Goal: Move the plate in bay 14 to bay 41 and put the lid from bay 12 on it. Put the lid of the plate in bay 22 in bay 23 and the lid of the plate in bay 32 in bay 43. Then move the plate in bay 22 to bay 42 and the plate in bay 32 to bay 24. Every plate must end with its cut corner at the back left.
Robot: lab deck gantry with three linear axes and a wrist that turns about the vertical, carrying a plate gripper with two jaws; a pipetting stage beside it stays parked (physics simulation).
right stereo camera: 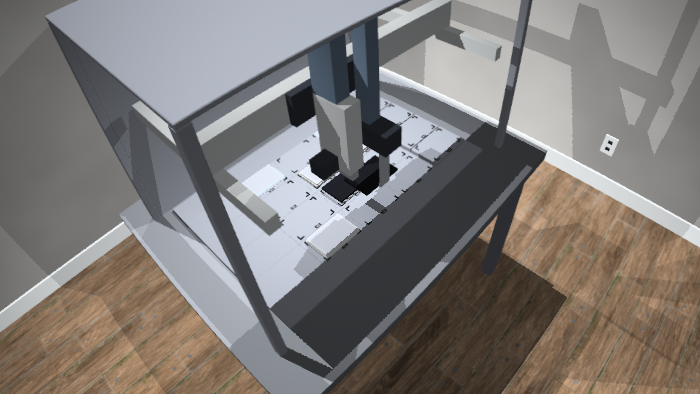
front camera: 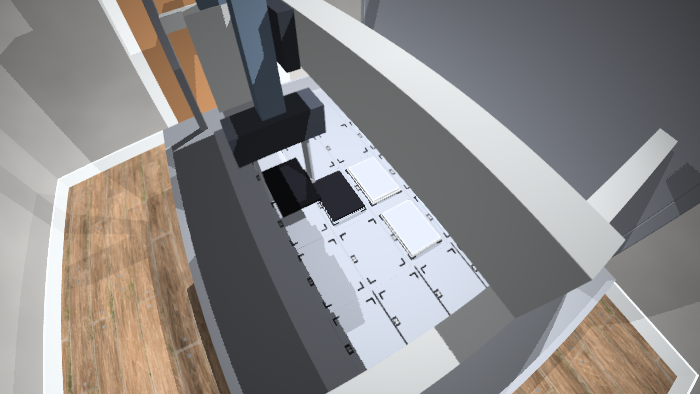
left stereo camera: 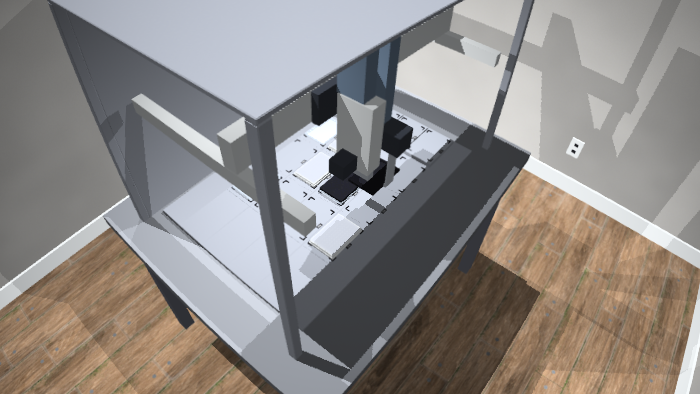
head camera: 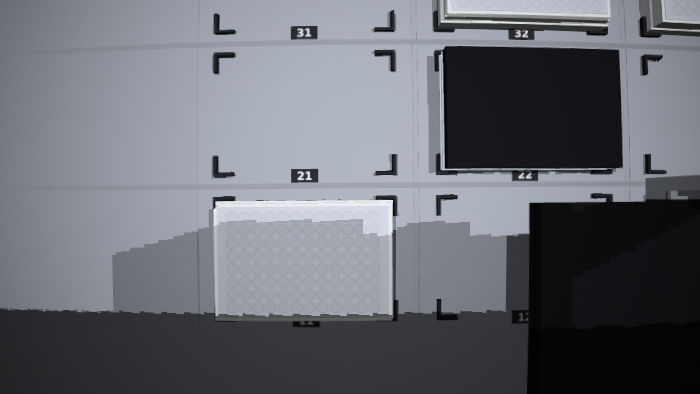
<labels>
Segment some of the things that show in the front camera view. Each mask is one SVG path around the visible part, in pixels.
My gripper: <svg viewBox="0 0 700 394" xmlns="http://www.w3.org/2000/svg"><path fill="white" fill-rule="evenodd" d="M309 87L285 95L286 112L262 121L254 106L220 120L238 167L241 168L254 162L270 202L274 201L274 198L266 185L258 160L301 143L306 168L304 171L310 181L315 183L309 139L326 133L324 104Z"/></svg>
A black lid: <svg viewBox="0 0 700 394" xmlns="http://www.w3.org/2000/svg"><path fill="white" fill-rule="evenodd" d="M296 157L262 171L266 185L283 218L322 200Z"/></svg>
A black lid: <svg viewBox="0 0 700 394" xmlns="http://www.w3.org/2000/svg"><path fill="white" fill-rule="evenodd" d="M340 170L312 183L321 196L322 200L320 201L333 222L365 207Z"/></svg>
</labels>
